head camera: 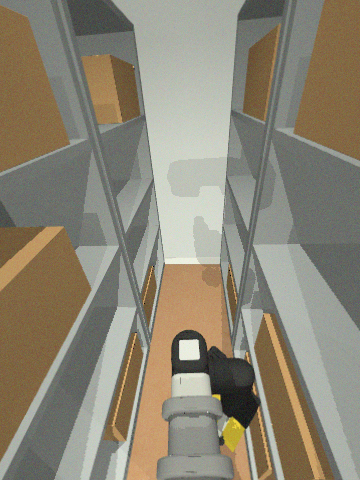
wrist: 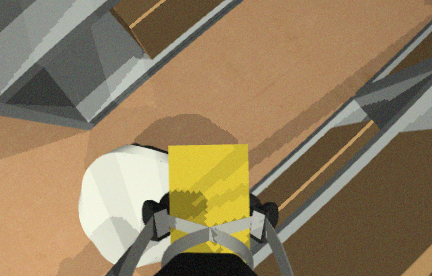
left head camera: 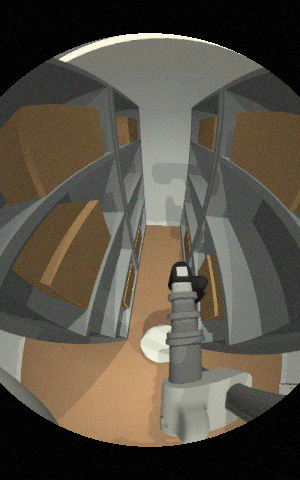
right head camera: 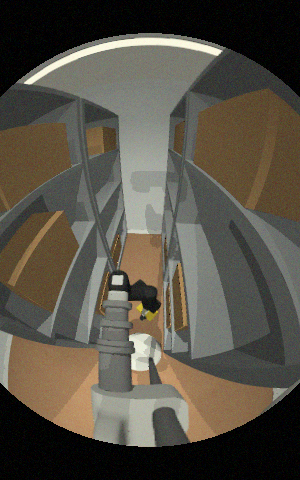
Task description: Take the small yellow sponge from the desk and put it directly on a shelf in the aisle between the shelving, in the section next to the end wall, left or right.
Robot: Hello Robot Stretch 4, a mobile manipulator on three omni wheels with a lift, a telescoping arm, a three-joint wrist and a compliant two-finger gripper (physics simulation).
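Frame: origin at the robot's base, x ahead, y down, z left, level; millimetres.
Where they show: gripper, between the fingertips: [head camera: 226, 426] [wrist: 210, 208] [right head camera: 148, 312]; robot's base, origin of its link: [wrist: 148, 197] [left head camera: 160, 342] [right head camera: 140, 350].
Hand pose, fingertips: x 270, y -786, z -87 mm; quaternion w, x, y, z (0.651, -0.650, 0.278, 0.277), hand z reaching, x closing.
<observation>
Each offset is from my fingertips to the top centre of the thing. "spot": to the spot under its first point.
The small yellow sponge @[dx +7, dy -47, dz +7 mm] [head camera: 233, 434] [right head camera: 147, 311] [wrist: 209, 172] is held between the fingertips of my gripper [wrist: 210, 208], which is shut on it. In the wrist view the sponge sticks out beyond the fingers, over the aisle floor. The gripper hangs beside the arm's end, close to the right shelving [head camera: 320, 300] [left head camera: 240, 280] [right head camera: 210, 300]. The left shelving [head camera: 95, 295] [left head camera: 107, 300] [right head camera: 75, 310] runs along the other side. Both reach the pale end wall [head camera: 187, 135] [left head camera: 162, 130] [right head camera: 142, 145]; upright posts divide the near sections from those next to the wall.
Brown boxes @[dx +1313, dy -904, dz +509 mm] [head camera: 111, 90] @[dx +980, dy -904, dz -409 mm] [head camera: 262, 75] stand on upper shelves of both end sections. A large box @[spot: dx +146, dy -293, dz +446 mm] [head camera: 45, 320] stands on a near left shelf, and another box @[dx +118, dy +10, dz -349 mm] [head camera: 295, 400] is low on the right. The robot's white round base part [left head camera: 159, 344] [right head camera: 145, 351] [wrist: 120, 200] is on the narrow aisle floor.
</observation>
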